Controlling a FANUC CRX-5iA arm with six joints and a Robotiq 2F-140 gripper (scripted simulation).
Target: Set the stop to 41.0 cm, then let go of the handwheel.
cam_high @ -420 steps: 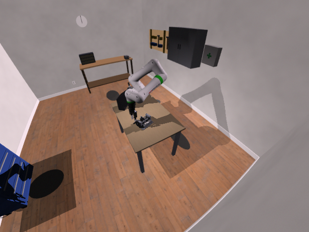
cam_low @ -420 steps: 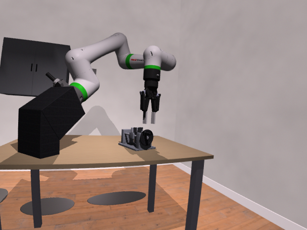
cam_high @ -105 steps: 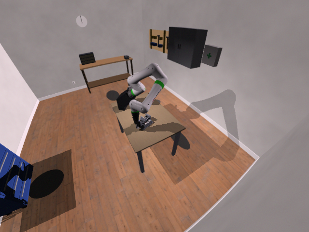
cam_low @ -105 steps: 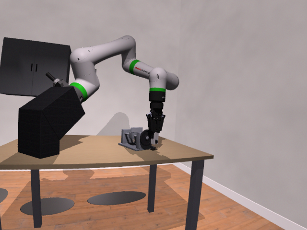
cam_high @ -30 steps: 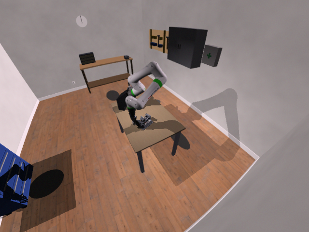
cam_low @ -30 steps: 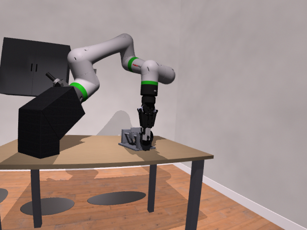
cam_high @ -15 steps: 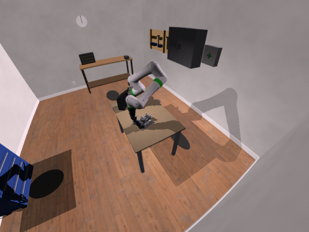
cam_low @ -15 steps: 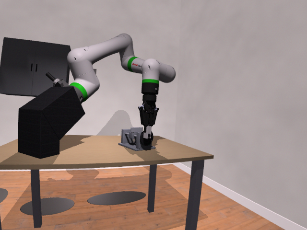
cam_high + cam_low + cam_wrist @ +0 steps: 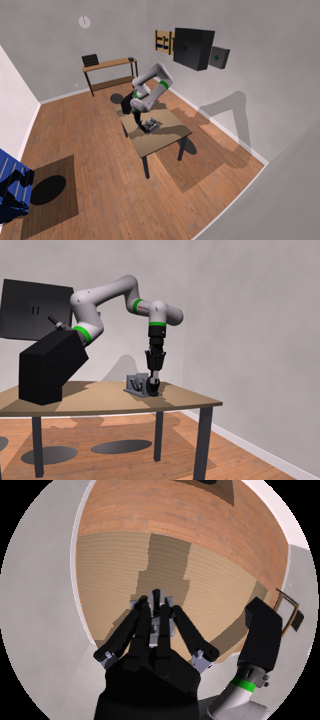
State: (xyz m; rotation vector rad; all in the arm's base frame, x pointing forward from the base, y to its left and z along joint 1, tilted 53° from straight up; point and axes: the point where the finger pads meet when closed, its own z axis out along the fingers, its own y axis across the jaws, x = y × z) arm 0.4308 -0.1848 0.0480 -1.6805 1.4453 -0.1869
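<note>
Right now my hand is 2 cm to the right of the black handwheel and 2 cm above it. Also, from my hand: grey stop: 14 cm to the left, 3 cm below, 2 cm behind.
</note>
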